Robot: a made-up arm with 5 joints.
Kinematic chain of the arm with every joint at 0, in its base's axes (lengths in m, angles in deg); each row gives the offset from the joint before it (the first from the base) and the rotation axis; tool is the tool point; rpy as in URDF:
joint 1: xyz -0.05 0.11 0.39 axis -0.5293 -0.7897 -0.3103
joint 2: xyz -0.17 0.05 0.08 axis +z
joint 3: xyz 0 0.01 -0.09 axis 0.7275 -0.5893 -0.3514
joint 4: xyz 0 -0.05 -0.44 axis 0.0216 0.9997 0.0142
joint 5: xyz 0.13 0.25 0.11 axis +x
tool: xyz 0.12 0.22 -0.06 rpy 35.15 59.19 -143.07
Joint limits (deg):
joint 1: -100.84..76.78
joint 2: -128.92..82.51
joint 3: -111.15..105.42
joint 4: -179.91..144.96
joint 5: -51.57..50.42
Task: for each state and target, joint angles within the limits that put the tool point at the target. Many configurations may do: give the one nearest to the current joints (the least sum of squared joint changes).
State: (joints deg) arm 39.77 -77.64 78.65 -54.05 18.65
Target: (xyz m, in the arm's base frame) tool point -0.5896 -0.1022 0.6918
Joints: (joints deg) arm 37.72 -122.94 91.56 -0.58 -11.86
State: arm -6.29 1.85 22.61 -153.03 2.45
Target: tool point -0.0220 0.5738 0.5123
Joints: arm -18.20 -18.63 52.68 -128.95 -18.62
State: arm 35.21 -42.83 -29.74 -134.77 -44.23
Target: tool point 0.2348 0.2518 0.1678
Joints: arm 51.63 -58.60 -9.57 -125.95 -38.55
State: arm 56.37 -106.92 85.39 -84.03 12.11
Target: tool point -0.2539 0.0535 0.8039
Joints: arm 54.01 -124.02 99.28 -117.73 25.88
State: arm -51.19 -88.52 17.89 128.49 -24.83
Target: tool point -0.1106 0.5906 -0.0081
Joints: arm -51.27 -72.79 23.77 136.18 -25.67
